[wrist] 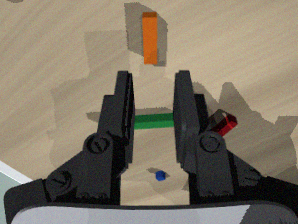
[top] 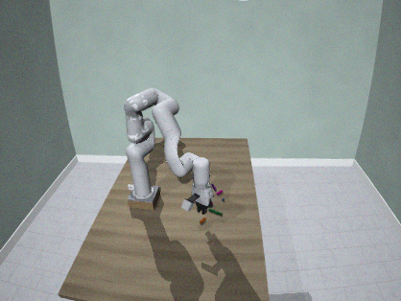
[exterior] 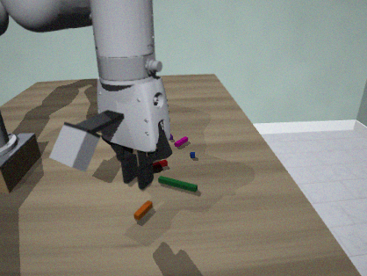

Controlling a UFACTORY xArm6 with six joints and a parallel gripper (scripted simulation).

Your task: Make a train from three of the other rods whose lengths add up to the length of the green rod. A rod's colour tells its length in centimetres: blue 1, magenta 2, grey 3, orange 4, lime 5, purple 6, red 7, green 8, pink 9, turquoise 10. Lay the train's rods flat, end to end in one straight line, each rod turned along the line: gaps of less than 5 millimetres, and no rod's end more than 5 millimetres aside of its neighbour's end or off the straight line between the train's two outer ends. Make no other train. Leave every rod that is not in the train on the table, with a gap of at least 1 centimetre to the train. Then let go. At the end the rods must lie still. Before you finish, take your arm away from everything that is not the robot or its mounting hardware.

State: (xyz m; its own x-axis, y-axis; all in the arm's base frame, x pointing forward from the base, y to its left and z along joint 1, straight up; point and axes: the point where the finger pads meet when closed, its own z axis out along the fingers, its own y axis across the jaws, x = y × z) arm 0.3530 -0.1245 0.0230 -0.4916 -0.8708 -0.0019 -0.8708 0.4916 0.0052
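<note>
Right now my hand is 80 mm above the orange rod. Also, from my hand: green rod 80 mm to the left, 80 mm below, 60 mm ahead; red rod 140 mm to the left, 80 mm below; blue rod 190 mm to the left, 90 mm ahead, 80 mm below.
</note>
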